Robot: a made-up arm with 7 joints.
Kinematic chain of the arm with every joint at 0, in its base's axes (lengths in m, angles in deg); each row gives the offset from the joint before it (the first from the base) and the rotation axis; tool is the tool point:
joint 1: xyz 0 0 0 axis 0 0.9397 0.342
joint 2: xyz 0 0 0 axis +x
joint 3: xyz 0 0 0 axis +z
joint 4: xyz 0.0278 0 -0.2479 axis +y
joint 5: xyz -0.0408 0 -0.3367 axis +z
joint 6: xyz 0 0 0 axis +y
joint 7: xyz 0 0 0 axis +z
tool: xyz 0 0 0
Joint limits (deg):
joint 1: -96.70..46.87
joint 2: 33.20..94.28
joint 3: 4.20..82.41
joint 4: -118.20..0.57
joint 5: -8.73..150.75
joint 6: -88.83..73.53
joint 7: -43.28..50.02
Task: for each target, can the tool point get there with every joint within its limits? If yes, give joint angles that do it. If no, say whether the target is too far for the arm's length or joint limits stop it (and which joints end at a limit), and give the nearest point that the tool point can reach.
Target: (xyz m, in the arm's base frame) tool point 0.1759 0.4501 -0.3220
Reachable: yes | joints -4.68 42.89 37.43 -32.41 46.60 5.72 40.16
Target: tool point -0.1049 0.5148 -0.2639
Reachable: yes | joints 26.66 60.90 10.81 -18.91 137.67 -52.13 -8.47
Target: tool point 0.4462 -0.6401 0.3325
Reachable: no: too far | nearest point 0.2844 -0.0351 0.3477 | short by 0.626 m
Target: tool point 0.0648 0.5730 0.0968
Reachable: yes | joints 10.64 89.38 54.35 -26.69 136.98 -8.58 5.84
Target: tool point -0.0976 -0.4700 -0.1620
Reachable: no: joint limits stop it (at a limit: joint 1, joint 2, joint 3, joint 4) | nearest point 0.0749 -0.0713 0.3508 | short by 0.672 m
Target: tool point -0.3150 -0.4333 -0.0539
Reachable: no: joint limits stop it (at a limit: joint 1, joint 2, joint 4) | nearest point -0.2520 0.1206 0.2361 | short by 0.628 m
